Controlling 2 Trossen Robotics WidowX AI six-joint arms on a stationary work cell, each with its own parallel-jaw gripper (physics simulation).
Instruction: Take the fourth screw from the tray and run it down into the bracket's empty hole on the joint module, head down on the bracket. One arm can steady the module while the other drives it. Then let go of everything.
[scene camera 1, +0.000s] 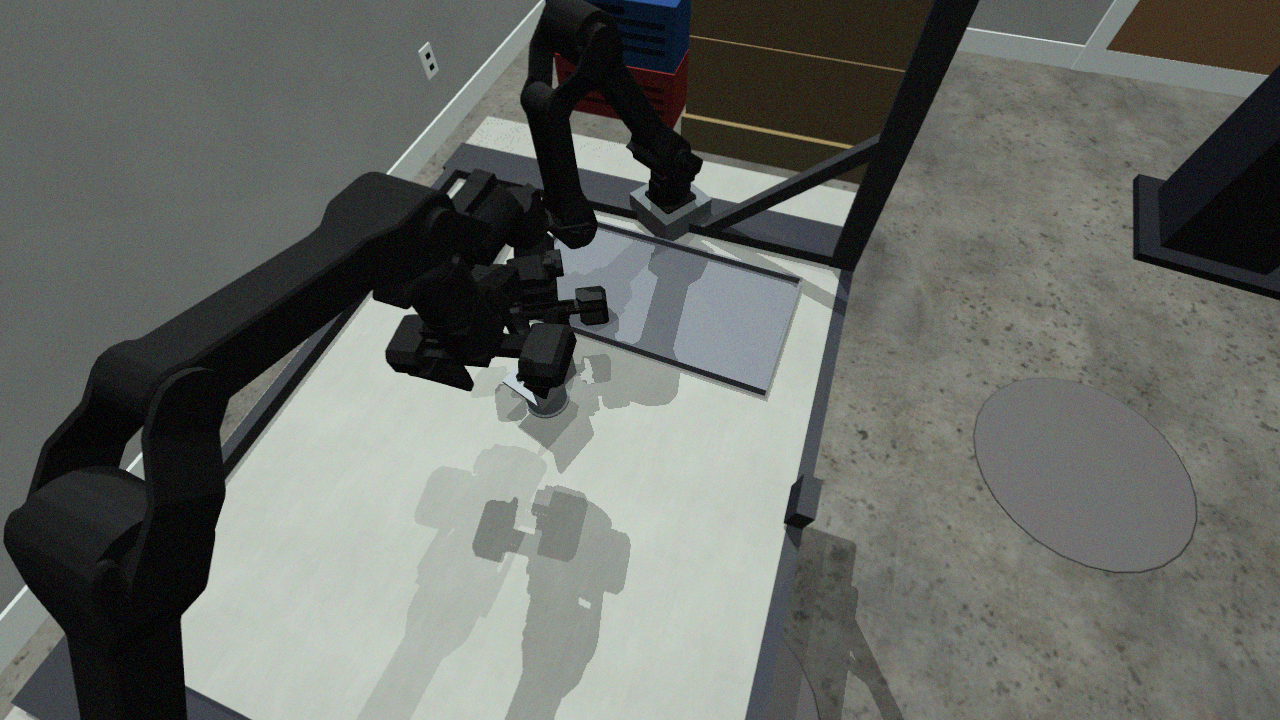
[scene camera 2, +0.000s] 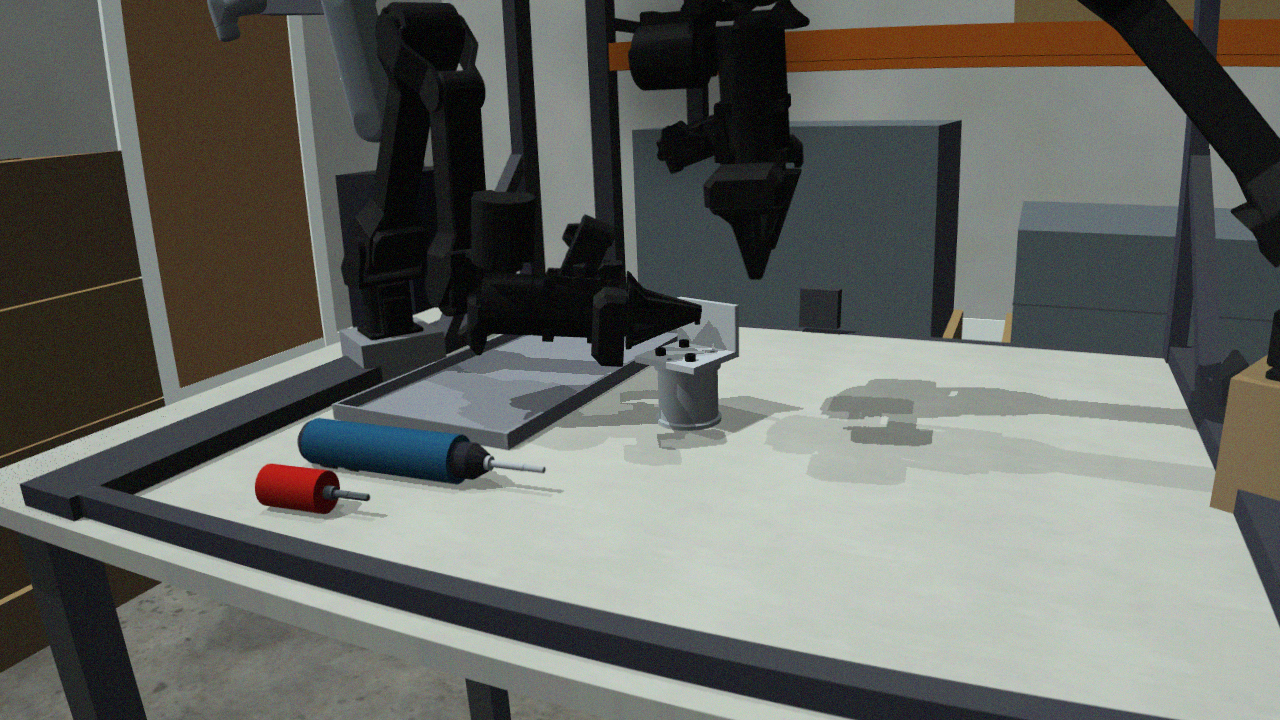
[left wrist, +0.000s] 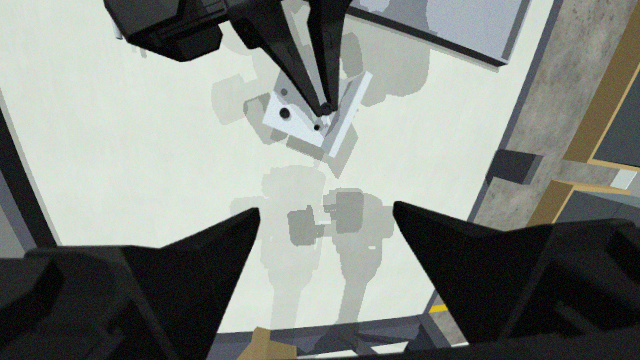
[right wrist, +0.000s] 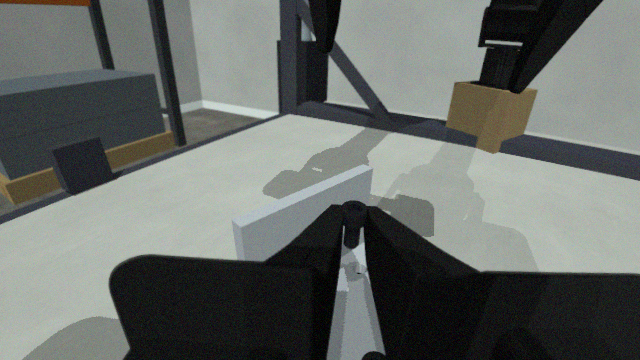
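Where they show: left gripper, between the fingertips: (scene camera 1: 508, 391) (scene camera 2: 763, 263) (left wrist: 326, 210) (right wrist: 413, 69); right gripper, between the fingertips: (scene camera 2: 700, 312) (left wrist: 327, 113) (right wrist: 352, 216); left arm's base, origin of its link: (right wrist: 496, 85); right arm's base, origin of its link: (scene camera 1: 670, 196) (scene camera 2: 390, 330).
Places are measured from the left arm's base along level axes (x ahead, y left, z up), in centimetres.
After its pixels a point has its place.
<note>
The grey cylindrical joint module (scene camera 1: 547, 404) (scene camera 2: 689, 394) stands upright on the table. On it sits the light L-shaped bracket (scene camera 2: 720, 326) @[x 46.0, y 17.2, z -1.2 cm] (left wrist: 351, 115) @[x 48.0, y 17.2, z 0.9 cm] (right wrist: 300, 215) @[x 48.8, y 17.8, z 0.3 cm]; scene camera 2 shows three dark screw heads on its flat part. A small dark hole (left wrist: 316, 127) @[x 45.9, y 18.4, z -4.1 cm] shows near the upright plate. My right gripper (scene camera 2: 698, 313) @[x 47.1, y 18.8, z 0.2 cm] (left wrist: 327, 113) @[x 47.1, y 18.8, z 0.2 cm] (right wrist: 352, 216) @[x 47.1, y 18.8, z 0.2 cm] is shut on a black screw (right wrist: 354, 212) @[x 47.2, y 19.1, z 0.6 cm], head up, shank pointing down, above the bracket. My left gripper (scene camera 2: 756, 273) @[x 41.5, y 16.0, z 5.2 cm] (left wrist: 326, 210) @[x 41.5, y 16.0, z 5.2 cm] is open and empty, higher up. The tray (scene camera 1: 742, 322) @[x 77.2, y 10.2, z -9.7 cm] (scene camera 2: 447, 398) @[x 68.7, y 35.5, z -9.7 cm] (left wrist: 480, 30) @[x 70.6, y 6.1, z -9.7 cm] shows no screw.
In scene camera 2, a blue driver (scene camera 2: 384, 449) @[x 52.7, y 48.8, z -7.1 cm] and a red-handled tool (scene camera 2: 295, 488) @[x 50.7, y 57.0, z -7.6 cm] lie on the table in front of the tray. A dark frame borders the table. The left arm reaches over the table from its tan mount block (right wrist: 462, 110) @[x 5.0, y -2.3, z -4.4 cm].
</note>
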